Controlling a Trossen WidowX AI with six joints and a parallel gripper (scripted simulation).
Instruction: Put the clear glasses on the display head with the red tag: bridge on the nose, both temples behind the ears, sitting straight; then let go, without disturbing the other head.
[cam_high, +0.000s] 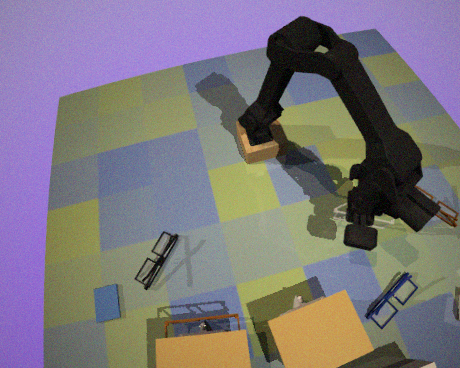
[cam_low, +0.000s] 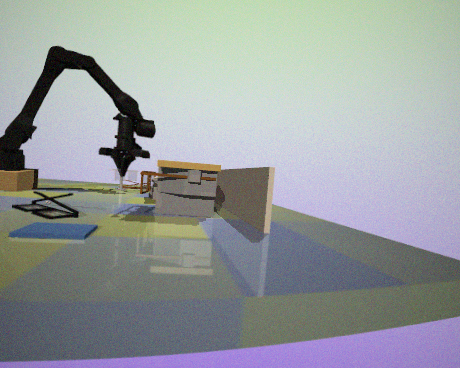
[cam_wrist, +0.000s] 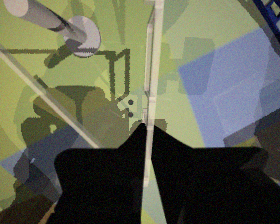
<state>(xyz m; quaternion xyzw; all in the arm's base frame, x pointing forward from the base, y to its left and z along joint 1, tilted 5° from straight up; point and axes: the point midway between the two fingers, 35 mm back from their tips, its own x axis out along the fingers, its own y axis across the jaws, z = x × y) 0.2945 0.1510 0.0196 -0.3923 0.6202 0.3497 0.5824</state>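
The grey peg lies 3 cm behind my gripper tip, 10 cm to the left of it and 3 cm below it. Round my gripper tip: flat blue block: 6 cm ahead, 61 cm to the right, 6 cm below.
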